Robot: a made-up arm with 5 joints. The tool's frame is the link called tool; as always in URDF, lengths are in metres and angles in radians.
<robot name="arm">
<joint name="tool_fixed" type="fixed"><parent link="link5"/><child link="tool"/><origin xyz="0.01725 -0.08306 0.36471" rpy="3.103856 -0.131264 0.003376"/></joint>
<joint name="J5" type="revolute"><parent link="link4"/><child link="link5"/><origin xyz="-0.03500 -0.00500 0.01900" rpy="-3.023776 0.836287 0.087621"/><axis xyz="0 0 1"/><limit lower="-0.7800" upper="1.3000"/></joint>
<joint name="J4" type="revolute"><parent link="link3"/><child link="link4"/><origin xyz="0.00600 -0.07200 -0.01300" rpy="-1.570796 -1.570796 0.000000"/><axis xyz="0 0 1"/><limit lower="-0.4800" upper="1.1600"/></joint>
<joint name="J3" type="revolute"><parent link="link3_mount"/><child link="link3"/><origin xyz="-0.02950 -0.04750 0.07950" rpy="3.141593 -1.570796 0.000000"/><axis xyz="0 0 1"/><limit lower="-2.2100" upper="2.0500"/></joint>
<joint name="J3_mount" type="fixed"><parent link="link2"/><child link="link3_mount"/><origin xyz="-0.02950 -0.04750 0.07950"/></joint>
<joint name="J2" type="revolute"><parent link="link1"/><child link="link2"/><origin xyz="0.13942 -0.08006 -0.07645" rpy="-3.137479 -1.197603 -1.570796"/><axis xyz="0 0 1"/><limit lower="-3.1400" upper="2.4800"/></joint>
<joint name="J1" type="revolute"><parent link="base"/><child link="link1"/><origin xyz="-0.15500 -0.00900 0.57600" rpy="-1.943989 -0.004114 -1.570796"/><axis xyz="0 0 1"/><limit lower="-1.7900" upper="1.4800"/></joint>
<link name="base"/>
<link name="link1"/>
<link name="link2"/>
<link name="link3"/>
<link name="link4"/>
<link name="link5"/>
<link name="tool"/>
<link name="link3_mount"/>
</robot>
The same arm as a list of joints. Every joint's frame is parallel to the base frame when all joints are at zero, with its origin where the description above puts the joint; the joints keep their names.
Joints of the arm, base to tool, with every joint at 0 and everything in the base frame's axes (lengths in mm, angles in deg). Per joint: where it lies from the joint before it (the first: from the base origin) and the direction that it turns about. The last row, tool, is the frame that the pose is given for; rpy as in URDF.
J1: axis 0.931168 -0.0015 -0.364587 xyz -155 -9 576
J2: axis +z xyz -42 -139 103
J3: axis +x xyz -59 -95 159
J4: axis -y xyz -13 72 6
J5: axis -0.744474 0.665577 0.052598 xyz -35 -19 -5
tool: xyz -260 249 103 rpy 90.42 -3.54 55.56
Joint limits (deg, base to tool): -102.56..84.8 -179.91..142.09 -126.62..117.46 -27.5..66.46 -44.69..74.48

